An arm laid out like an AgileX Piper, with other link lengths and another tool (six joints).
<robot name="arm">
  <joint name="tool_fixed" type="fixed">
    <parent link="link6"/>
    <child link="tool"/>
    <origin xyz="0.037 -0.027 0.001" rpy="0 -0.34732 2.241"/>
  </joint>
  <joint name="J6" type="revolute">
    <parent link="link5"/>
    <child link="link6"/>
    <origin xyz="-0.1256 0 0" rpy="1.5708 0 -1.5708"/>
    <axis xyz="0 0 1"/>
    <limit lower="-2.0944" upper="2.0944"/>
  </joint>
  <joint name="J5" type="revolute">
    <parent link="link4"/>
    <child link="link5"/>
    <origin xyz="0 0 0" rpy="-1.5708 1.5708 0"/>
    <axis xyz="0 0 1"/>
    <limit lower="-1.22" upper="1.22"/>
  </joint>
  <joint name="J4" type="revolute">
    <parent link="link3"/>
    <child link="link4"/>
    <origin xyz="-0.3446 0.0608 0" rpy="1.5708 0 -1.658"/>
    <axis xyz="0 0 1"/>
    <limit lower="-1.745" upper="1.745"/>
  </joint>
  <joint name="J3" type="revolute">
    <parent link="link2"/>
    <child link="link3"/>
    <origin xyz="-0.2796 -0.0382 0" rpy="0 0 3.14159"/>
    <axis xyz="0 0 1"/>
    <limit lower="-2.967" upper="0"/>
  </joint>
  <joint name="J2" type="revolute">
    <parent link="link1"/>
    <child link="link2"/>
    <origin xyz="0 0 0" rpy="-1.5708 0 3.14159"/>
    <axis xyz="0 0 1"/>
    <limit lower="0" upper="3.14"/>
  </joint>
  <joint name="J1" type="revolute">
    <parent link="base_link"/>
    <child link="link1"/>
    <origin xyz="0 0 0.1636" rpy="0 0 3.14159"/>
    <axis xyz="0 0 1"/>
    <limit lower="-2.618" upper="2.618"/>
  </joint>
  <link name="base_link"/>
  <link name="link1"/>
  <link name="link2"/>
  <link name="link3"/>
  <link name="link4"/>
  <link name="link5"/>
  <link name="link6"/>
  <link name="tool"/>
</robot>
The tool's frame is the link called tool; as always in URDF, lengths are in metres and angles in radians.
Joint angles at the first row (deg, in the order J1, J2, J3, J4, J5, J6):
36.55 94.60 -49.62 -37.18 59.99 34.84
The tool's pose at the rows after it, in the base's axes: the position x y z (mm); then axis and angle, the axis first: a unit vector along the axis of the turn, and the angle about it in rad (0 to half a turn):
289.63 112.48 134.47 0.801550 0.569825 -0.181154 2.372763
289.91 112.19 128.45 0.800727 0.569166 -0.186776 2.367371
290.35 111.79 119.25 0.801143 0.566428 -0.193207 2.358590
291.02 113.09 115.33 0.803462 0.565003 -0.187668 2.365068
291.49 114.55 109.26 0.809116 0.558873 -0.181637 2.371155
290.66 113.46 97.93 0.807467 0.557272 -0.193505 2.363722
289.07 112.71 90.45 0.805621 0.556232 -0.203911 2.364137
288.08 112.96 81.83 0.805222 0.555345 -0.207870 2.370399
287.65 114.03 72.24 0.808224 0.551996 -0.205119 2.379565
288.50 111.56 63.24 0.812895 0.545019 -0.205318 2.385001
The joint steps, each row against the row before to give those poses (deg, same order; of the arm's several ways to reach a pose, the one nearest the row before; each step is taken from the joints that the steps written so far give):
0.01 1.60 0.00 -1.38 -0.86 1.66
-0.01 1.14 0.00 -0.52 -0.23 0.74
0.00 1.72 0.00 -0.91 -0.46 1.49
0.00 0.46 0.00 -0.06 -0.97 0.69
0.00 0.80 0.00 -0.29 -1.15 1.60
0.00 2.12 0.00 -0.74 -0.28 1.32
0.00 1.38 0.00 0.00 -0.06 0.52
0.01 1.37 0.00 0.00 -0.80 0.74
0.00 1.38 0.00 -0.23 -1.44 1.44
-0.58 1.38 0.00 -0.57 -1.20 1.48

